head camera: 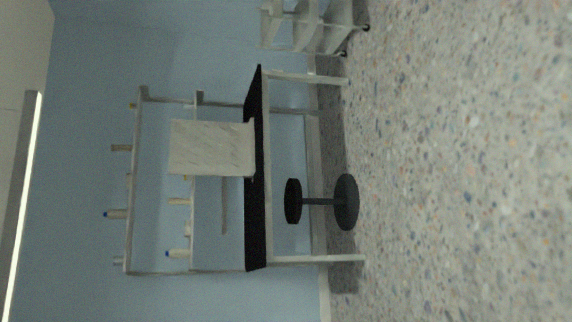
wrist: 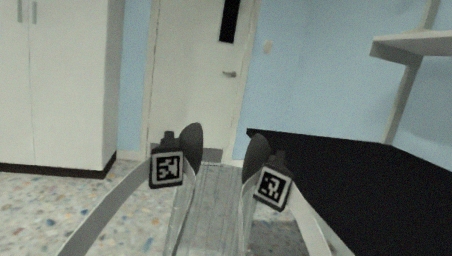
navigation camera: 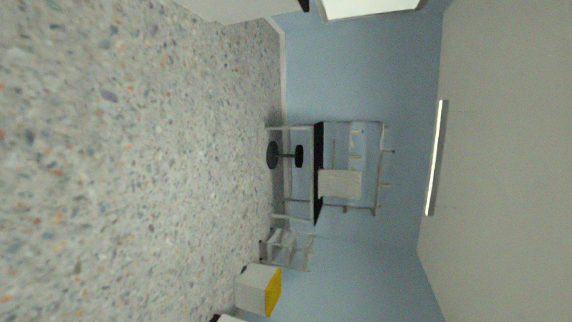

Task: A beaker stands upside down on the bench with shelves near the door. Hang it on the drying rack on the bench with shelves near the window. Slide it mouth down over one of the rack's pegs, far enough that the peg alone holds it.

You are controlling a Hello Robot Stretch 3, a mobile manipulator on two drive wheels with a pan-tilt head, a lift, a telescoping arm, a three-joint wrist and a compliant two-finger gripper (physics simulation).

Labels:
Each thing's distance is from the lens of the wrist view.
my gripper (wrist: 224,146): 0.19 m
white door (wrist: 189,78): 2.08 m

